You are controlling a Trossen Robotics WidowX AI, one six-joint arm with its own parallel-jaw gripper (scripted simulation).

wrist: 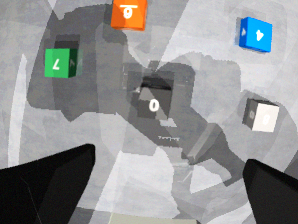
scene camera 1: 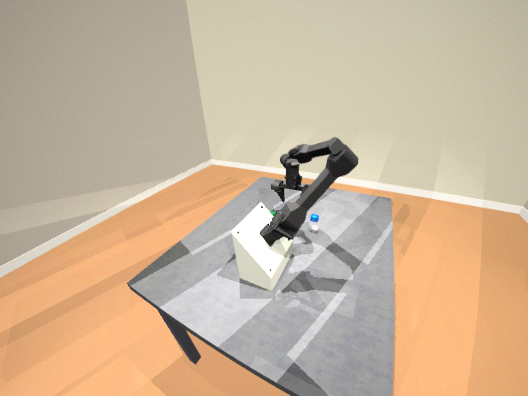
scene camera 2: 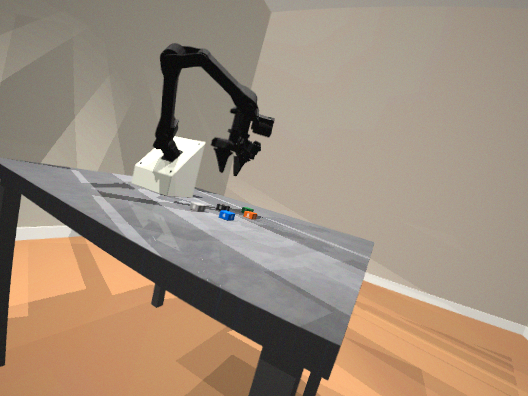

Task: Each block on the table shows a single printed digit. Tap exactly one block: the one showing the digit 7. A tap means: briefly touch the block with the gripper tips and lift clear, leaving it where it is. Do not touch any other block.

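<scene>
Scene camera 2: my gripper point(scene camera 2: 228, 174), open, holding nothing. Wrist view: my gripper point(wrist: 173, 162), a green block point(wrist: 59, 62), a blue block point(wrist: 256, 35).
</scene>
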